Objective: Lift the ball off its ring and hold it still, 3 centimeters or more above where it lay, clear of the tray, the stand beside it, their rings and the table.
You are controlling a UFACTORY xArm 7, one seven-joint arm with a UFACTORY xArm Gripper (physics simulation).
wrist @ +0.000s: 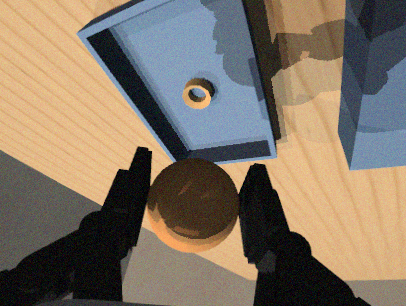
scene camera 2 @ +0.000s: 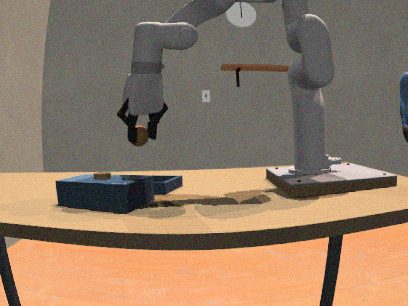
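Where they show: gripper, between the fingertips: (wrist: 198, 174) (scene camera 2: 142, 140); arm's base, origin of its link: (scene camera 2: 310, 171).
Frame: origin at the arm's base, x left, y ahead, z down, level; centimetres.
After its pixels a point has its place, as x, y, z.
Note:
An orange-brown ball (scene camera 2: 140, 136) {11.9, 42.2, -10.8} (wrist: 193, 205) {11.0, 41.6, -12.1} is held between the two black fingers of my gripper (scene camera 2: 143, 134) {10.4, 42.4, -9.8} (wrist: 198, 174) {10.4, 42.4, -9.8}, which is shut on it. The ball hangs well above the tray and the stand and touches neither. The blue tray (scene camera 2: 172, 185) {9.2, 35.3, 1.5} (wrist: 121, 79) {1.5, 39.9, 0.7} lies on the table, partly hidden behind the stand in the scene view. The tray's small tan ring (wrist: 197, 102) {6.7, 45.5, 1.8} stands on its floor and holds no ball. The blue stand (scene camera 2: 92, 195) {33.5, 45.3, 0.1} (wrist: 382, 150) {22.3, 52.5, -2.5} is beside the tray, with its own ring (scene camera 2: 102, 176) {28.6, 45.0, -3.2} on top.
The wooden table (scene camera 2: 225, 222) {38.1, 18.4, 2.9} (wrist: 55, 90) {-9.7, 38.8, 2.9} lies below. The robot's base plate (scene camera 2: 350, 183) {16.8, -8.4, 1.0} is at the right of the scene view. A wooden shelf (scene camera 2: 255, 67) is on the back wall, and part of a person (scene camera 2: 404, 102) shows at the right edge.

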